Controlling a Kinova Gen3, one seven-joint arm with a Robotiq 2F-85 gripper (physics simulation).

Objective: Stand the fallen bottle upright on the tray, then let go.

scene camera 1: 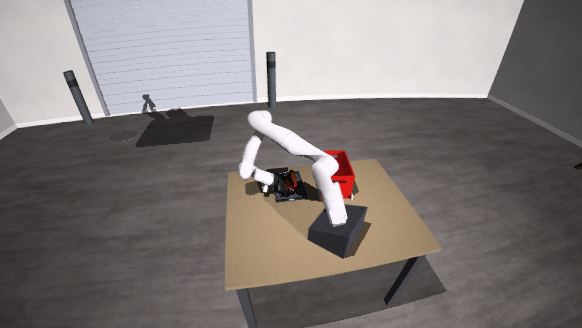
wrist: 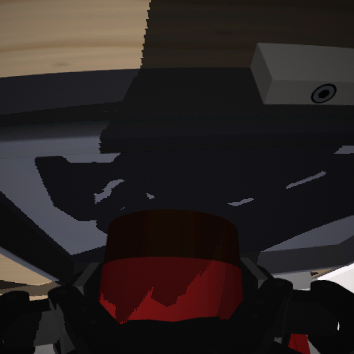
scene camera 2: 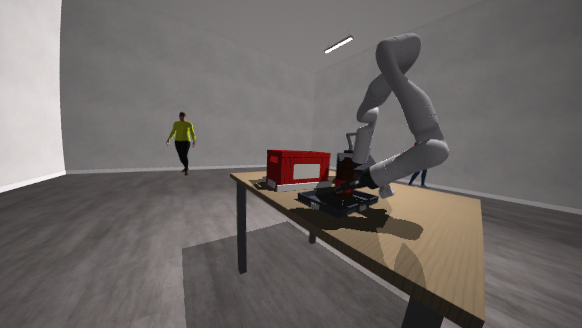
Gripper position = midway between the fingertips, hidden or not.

In view: the gripper [wrist: 170, 276] and a brown bottle [wrist: 166, 264].
